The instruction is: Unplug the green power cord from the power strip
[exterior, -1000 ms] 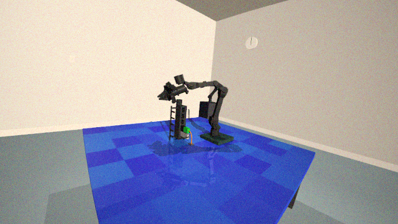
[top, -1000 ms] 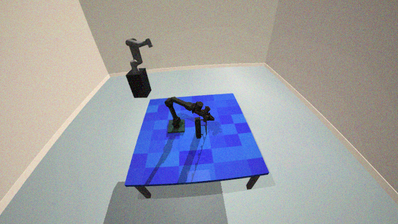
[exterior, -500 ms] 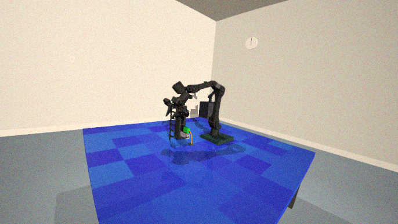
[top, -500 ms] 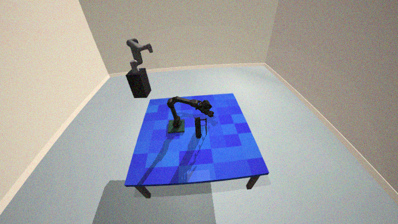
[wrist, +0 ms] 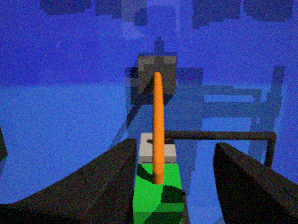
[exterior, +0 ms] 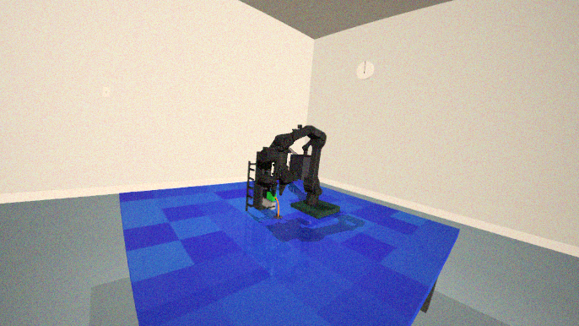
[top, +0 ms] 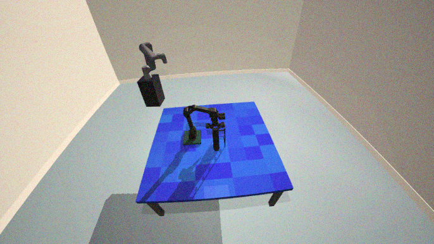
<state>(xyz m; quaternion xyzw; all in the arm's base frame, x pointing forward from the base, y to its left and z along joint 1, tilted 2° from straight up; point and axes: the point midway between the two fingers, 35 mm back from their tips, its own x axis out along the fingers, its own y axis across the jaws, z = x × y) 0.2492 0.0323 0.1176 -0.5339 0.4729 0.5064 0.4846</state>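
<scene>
My gripper tip is 7 cm to the left of the green plug, 1 cm short of it and 1 cm above it.
</scene>
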